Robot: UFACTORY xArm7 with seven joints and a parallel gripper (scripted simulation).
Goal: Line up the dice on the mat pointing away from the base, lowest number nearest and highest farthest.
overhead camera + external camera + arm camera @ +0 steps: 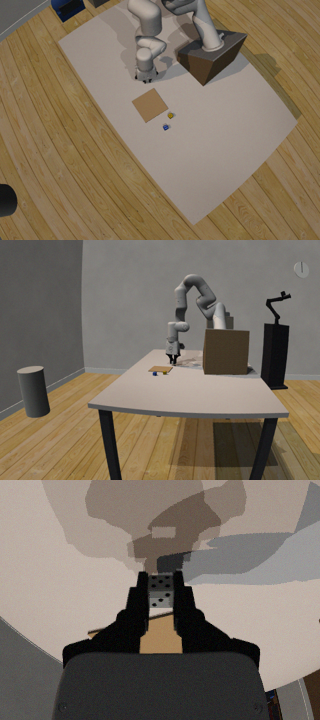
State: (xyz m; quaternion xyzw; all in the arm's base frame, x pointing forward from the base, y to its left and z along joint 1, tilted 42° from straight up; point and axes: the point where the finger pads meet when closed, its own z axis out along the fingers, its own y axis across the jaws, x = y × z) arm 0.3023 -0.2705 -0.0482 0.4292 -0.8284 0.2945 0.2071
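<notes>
Now: the brown mat 90 mm ahead of my hand, 100 mm to the left of it and 30 mm below it. Also, from my hand: yellow die: 60 mm ahead, 230 mm to the left, 30 mm below; then blue die: 120 mm ahead, 250 mm to the left, 30 mm below; then white die: 10 mm below.
</notes>
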